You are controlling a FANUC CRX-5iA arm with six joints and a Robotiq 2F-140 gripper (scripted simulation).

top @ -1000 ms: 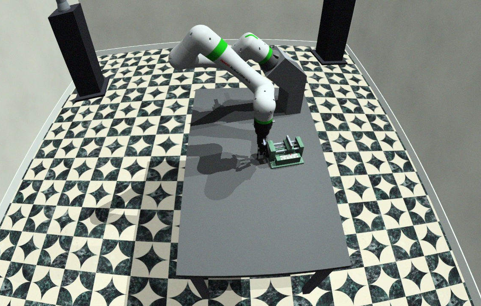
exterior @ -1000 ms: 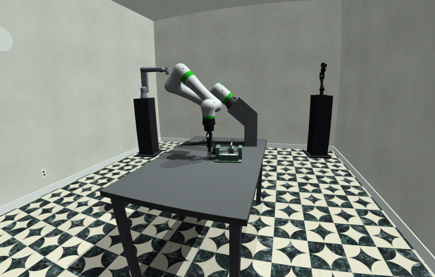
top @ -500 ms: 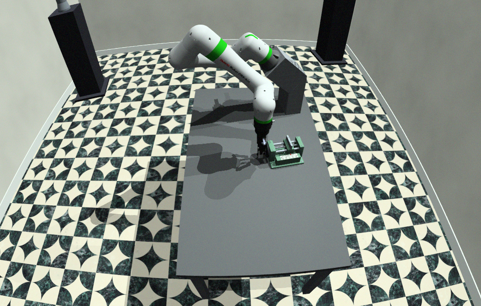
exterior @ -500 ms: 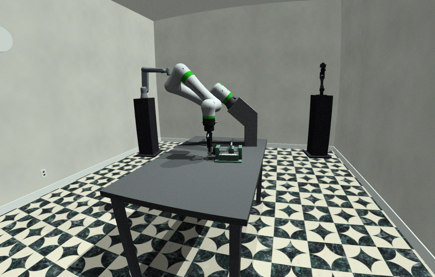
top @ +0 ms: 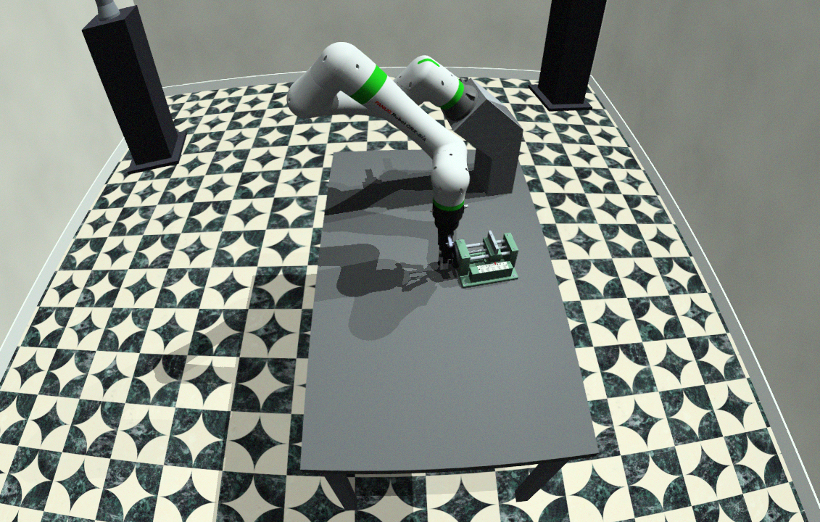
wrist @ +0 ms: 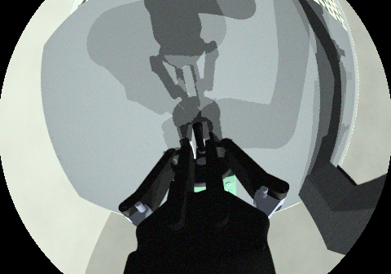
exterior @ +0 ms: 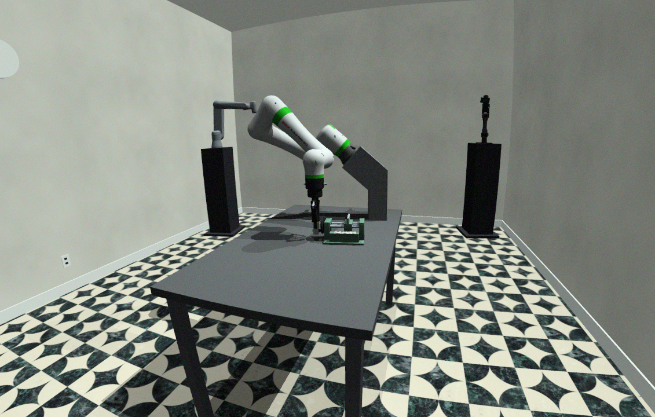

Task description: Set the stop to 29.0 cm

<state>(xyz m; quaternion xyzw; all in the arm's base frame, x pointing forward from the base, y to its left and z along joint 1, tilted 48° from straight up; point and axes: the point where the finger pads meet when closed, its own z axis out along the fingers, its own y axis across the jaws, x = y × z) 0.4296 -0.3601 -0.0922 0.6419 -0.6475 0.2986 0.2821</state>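
Right now my hand is 2 cm to the right of the black handwheel and 1 cm above it. The rest, counted from my hand: green stop fixture 17 cm to the left, 3 cm above, 2 cm ahead.
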